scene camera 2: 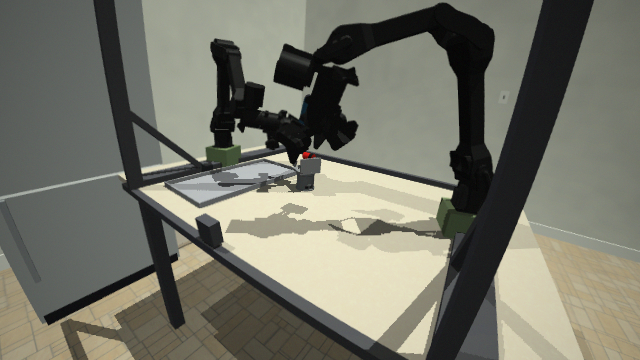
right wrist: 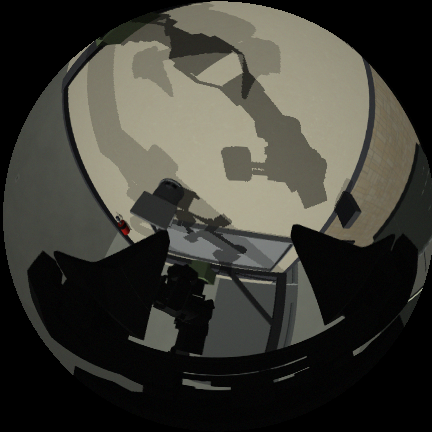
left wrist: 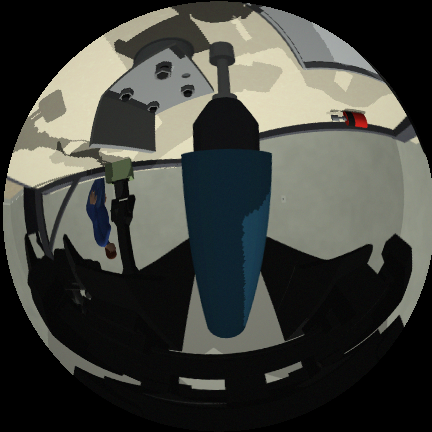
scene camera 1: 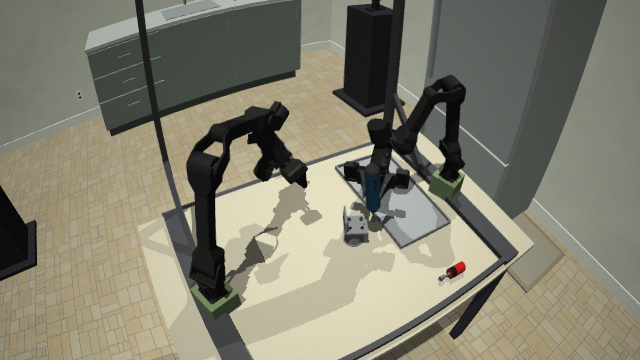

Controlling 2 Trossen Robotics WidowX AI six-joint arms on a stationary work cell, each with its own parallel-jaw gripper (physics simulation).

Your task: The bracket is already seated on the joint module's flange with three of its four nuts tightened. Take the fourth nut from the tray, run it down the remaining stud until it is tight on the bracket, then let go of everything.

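Where they show: left gripper, between the fingertips: [left wrist: 224, 240] [scene camera 1: 371, 198]; right gripper, between the fingertips: [scene camera 2: 304, 155] [right wrist: 231, 233] [left wrist: 41, 235] [scene camera 1: 298, 180]; left arm's base, origin of its link: [scene camera 2: 223, 146] [right wrist: 198, 279] [scene camera 1: 449, 174]; right arm's base, origin of its link: [scene camera 2: 466, 207] [left wrist: 120, 180] [scene camera 1: 213, 291].
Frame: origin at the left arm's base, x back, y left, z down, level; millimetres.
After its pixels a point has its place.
My left gripper [scene camera 1: 373, 187] @(z -117, x -396, y -79 mm) [left wrist: 224, 240] @(z -117, x -396, y -79 mm) is shut on a blue nut driver [scene camera 1: 373, 199] @(z -114, x -394, y -74 mm) [left wrist: 225, 200] @(z -85, x -354, y -98 mm). The driver's socket [left wrist: 221, 52] hangs beside the bracket, apart from it. The grey bracket [scene camera 1: 356, 225] @(z 7, x -405, y -110 mm) [scene camera 2: 310, 166] @(z -11, x -425, y -141 mm) [left wrist: 120, 122] @(z -15, x -416, y -143 mm) [right wrist: 152, 210] @(z -16, x -427, y -141 mm) sits on the joint module [scene camera 1: 354, 242] @(z 58, x -424, y -95 mm) [scene camera 2: 305, 182] @(z 44, x -412, y -142 mm) [right wrist: 169, 191] @(z 43, x -417, y -140 mm). In the left wrist view four nuts show on its top plate. One nut [left wrist: 163, 69] @(z 0, x -373, y -115 mm) stands higher than the others; the other three look low on the plate. My right gripper [scene camera 1: 302, 184] @(z -84, x -454, y -293 mm) [right wrist: 231, 233] @(z -84, x -454, y -293 mm) is open and empty, high above the table. No nut can be made out in the tray.
The grey tray [scene camera 1: 420, 210] @(z 71, x -158, y -18 mm) [scene camera 2: 200, 203] @(z 61, x -196, y -366 mm) [left wrist: 320, 45] lies beside the joint module. A red-handled tool [scene camera 1: 456, 270] @(z 42, x -321, y 227 mm) [left wrist: 356, 119] @(z 50, x -304, y 209 mm) [right wrist: 123, 226] @(z 52, x -317, y 203 mm) lies near the table's edge. A dark block [scene camera 2: 209, 230] @(z 28, x -339, y -501 mm) [right wrist: 347, 209] @(z 35, x -333, y -474 mm) stands at the opposite edge. Frame posts rise from the table.
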